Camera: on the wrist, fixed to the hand. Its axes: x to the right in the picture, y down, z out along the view.
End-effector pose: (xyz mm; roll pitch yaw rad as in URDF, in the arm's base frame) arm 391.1 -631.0 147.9 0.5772 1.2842 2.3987
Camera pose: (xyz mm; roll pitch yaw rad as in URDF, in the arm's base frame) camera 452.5 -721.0 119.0 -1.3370 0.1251 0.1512
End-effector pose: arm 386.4 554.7 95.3 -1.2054 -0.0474 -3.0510
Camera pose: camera 378.4 667.1 94.1 0.2215 -1.0872 1.4490
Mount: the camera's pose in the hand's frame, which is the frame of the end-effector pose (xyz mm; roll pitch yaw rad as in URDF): -2.3 -39.2 -105.6 0.0052 0.1071 -1.6271
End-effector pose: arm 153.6 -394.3 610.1 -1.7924 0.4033 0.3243
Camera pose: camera 204.5 -476.8 667.5 -1.8583 -1.2063 0.6495
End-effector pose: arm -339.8 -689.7 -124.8 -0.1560 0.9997 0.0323
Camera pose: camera -421.9 -747.5 -176.0 -0.9875 -0.0734 -1.5278
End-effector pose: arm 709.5 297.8 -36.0 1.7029 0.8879 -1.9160
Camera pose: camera 819.9 280.2 -50.0 -1.7425 0.6049 0.9337
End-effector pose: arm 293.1 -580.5 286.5 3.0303 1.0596 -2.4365
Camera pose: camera 260.0 -675.2 337.7 -2.0714 -0.0469 -0.8348
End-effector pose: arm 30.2 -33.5 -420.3 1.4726 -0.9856 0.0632
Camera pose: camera 63.6 70.1 -449.5 1.5883 0.6411 0.0745
